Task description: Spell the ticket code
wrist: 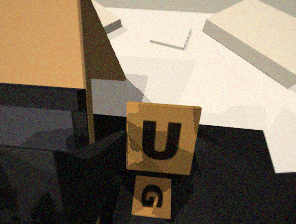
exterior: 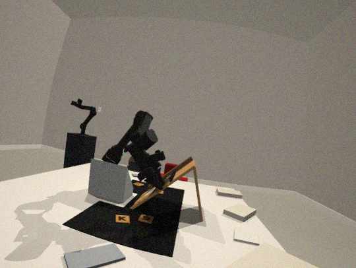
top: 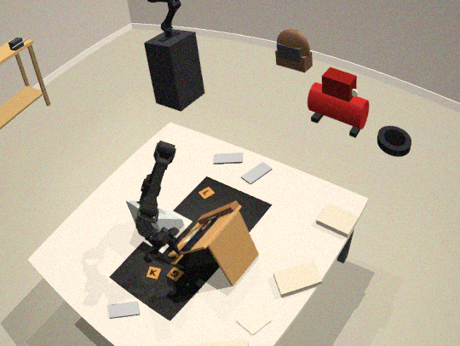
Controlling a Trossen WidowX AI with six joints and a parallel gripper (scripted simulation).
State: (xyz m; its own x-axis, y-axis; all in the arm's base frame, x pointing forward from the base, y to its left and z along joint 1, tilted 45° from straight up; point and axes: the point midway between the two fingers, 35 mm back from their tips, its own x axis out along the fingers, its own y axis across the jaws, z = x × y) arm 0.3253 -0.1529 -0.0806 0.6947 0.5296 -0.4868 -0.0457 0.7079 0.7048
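Right now my gripper tip is 220 mm to the right of the 7 tile and 10 mm past it. Also, from my gripper tip: white ticket (180 mm to the left, 80 mm below, 80 mm behind); u tile (right at my gripper tip); g tile (150 mm below, 50 mm behind).
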